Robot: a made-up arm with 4 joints.
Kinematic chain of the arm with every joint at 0, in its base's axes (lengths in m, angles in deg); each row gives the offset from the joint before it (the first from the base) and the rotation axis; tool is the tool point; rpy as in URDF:
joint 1: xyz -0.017 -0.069 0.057 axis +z
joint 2: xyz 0.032 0.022 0 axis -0.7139 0.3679 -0.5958
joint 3: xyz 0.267 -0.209 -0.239 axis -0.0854 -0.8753 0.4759
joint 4: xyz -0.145 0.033 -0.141 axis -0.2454 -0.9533 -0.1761
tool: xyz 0.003 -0.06 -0.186 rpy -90 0 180
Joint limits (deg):
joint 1: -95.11..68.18
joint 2: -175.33..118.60
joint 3: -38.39..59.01
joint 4: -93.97..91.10
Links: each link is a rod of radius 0.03 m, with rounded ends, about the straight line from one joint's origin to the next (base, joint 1, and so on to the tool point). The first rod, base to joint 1, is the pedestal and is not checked.
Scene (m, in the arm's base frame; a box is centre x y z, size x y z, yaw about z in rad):
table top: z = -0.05
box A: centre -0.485 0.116 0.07 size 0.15 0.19 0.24 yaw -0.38
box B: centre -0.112 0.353 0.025 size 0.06 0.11 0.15 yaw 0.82
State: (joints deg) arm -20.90 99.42 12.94 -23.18
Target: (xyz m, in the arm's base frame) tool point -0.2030 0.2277 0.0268
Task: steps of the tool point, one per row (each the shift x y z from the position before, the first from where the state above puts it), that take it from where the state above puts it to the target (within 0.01 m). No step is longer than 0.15 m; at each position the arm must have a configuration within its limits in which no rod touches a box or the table.
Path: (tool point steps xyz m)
1: -0.0209 0.0319 0.0520
2: -0.0004 0.0385 0.0575
3: 0.0213 0.0433 0.0579
4: 0.0425 0.0447 0.0530
5: 0.0612 0.0438 0.0443
6: -0.0239 0.0747 -0.0205
7: 0.0047 0.0839 -0.0337
8: 0.0366 0.0786 -0.0466
9: 0.0655 0.0585 -0.0559
10: 0.0864 0.0271 -0.0592
11: 0.0951 -0.0105 -0.0549
12: 0.0091 -0.0288 -0.0664
13: 0.0234 -0.0315 -0.0617

